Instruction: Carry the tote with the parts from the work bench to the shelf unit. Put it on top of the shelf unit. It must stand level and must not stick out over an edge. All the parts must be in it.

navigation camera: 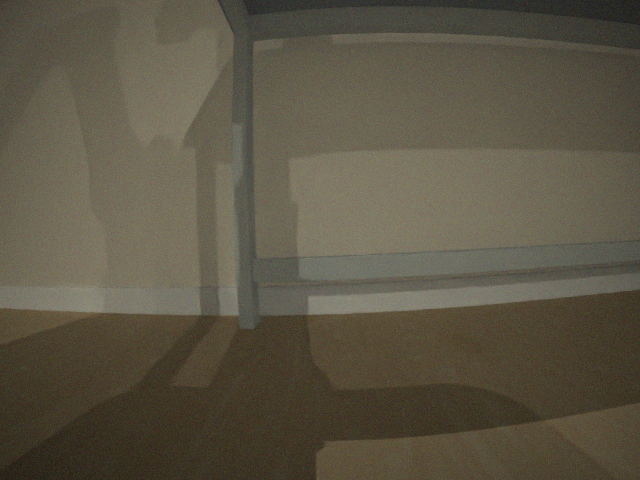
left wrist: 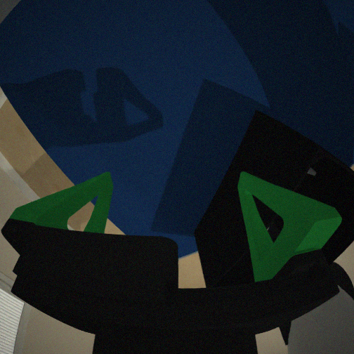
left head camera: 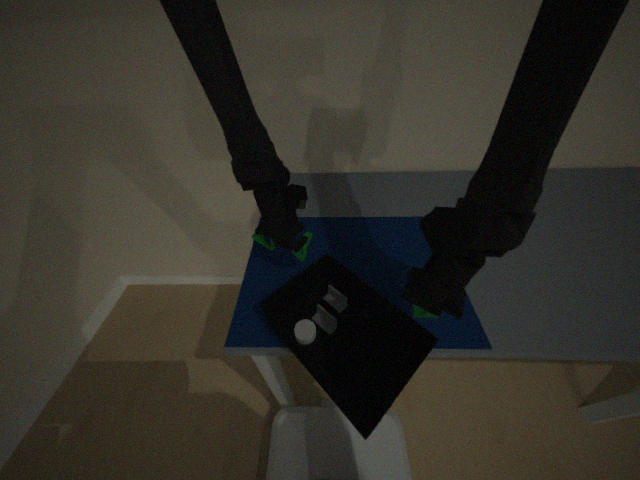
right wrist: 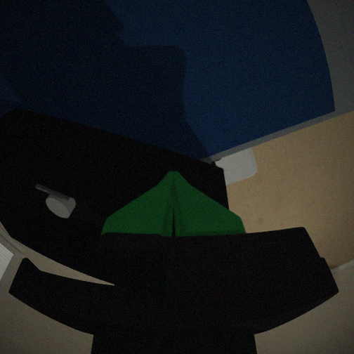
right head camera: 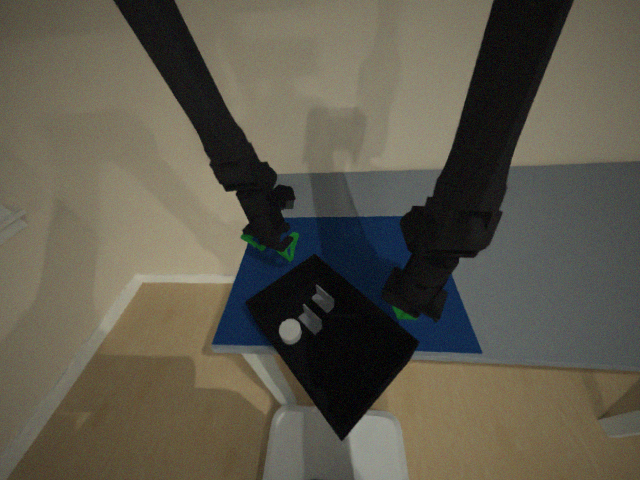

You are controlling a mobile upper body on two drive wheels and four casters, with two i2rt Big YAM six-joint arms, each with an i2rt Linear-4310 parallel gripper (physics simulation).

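Places are measured from the left arm's base along level axes (x ahead, y down, z left), in centimetres.
Where they show: left gripper, between the fingertips: (left head camera: 288, 254) (right head camera: 277, 254); right gripper, between the fingertips: (left head camera: 415, 314) (right head camera: 398, 316).
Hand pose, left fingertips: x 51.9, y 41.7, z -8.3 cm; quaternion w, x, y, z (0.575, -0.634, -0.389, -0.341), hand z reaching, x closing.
After its pixels a point has its place.
The black tote (left head camera: 372, 351) {x 30.1, y 49.1, z -28.6 cm} (right head camera: 351, 356) {x 29.3, y 49.1, z -27.4 cm} (left wrist: 280, 155) (right wrist: 100, 150) is turned diagonally over the work bench (left head camera: 558, 268) {x 53.7, y 49.6, z -83.1 cm} (right head camera: 542, 258) {x 57.7, y 49.6, z -80.5 cm}; its near corner sticks out past the front edge. A white round part (left head camera: 305, 331) {x 33.4, y 46.7, z -13.7 cm} (right head camera: 290, 331) {x 33.3, y 46.7, z -13.8 cm} (right wrist: 61, 206) and two grey angled parts (left head camera: 336, 298) {x 42.7, y 48.0, z -21.0 cm} (right head camera: 310, 319) {x 37.2, y 48.6, z -17.8 cm} show in it. My left gripper (left head camera: 287, 254) {x 51.9, y 41.7, z -8.3 cm} (right head camera: 277, 255) {x 51.9, y 41.7, z -8.3 cm} (left wrist: 174, 178) is open and empty, beyond the tote's far left side. My right gripper (left head camera: 424, 312) {x 35.0, y 41.6, z -37.3 cm} (right head camera: 404, 314) {x 35.0, y 41.6, z -37.3 cm} (right wrist: 173, 178) is shut on nothing, at the tote's right side; contact is unclear. The shelf unit does not show.
A blue mat (left head camera: 237, 330) {x 34.8, y 49.4, z 2.9 cm} (right head camera: 227, 330) {x 34.4, y 49.4, z 2.2 cm} lies on the bench. A white rounded surface (left head camera: 289, 444) {x 19.8, y 115.0, z -4.1 cm} (right head camera: 284, 444) {x 19.3, y 115.0, z -3.2 cm} is below the tote's near corner. The navigation camera shows a bench leg (navigation camera: 244, 180) {x 97.2, y 102.5, z -1.1 cm} and a low rail (navigation camera: 413, 263) {x 98.4, y 125.6, z -43.5 cm} before the wall.
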